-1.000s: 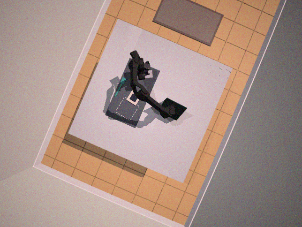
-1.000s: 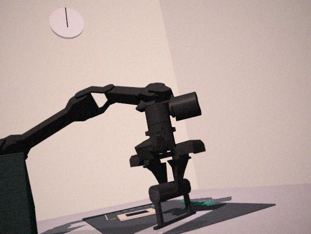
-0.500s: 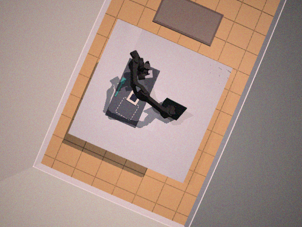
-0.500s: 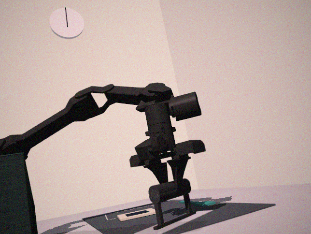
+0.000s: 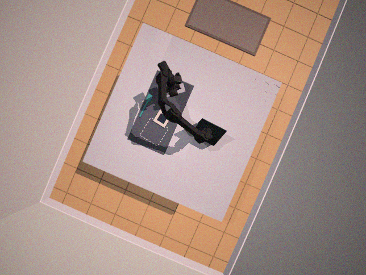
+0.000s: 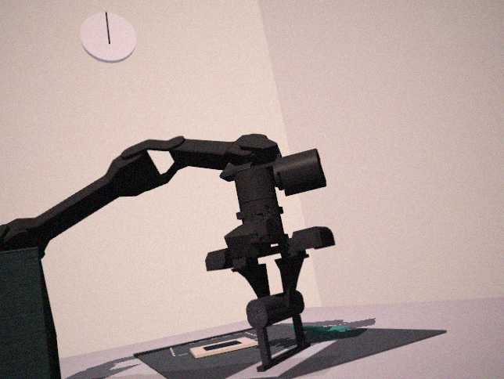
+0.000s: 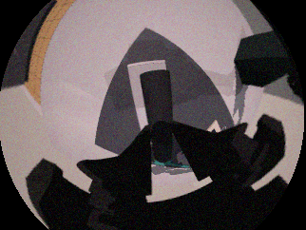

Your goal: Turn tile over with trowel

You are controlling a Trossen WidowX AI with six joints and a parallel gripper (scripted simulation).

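Now: gripper tip 3 cm above the trowel, 2 cm to the left of it and 2 cm past it. Round my gripper tip: teal object (20 cm to the left, 14 cm ahead, 6 cm below); then cream tile (25 cm to the left, 6 cm below, 4 cm behind); then dark mat (21 cm to the left, 9 cm below).
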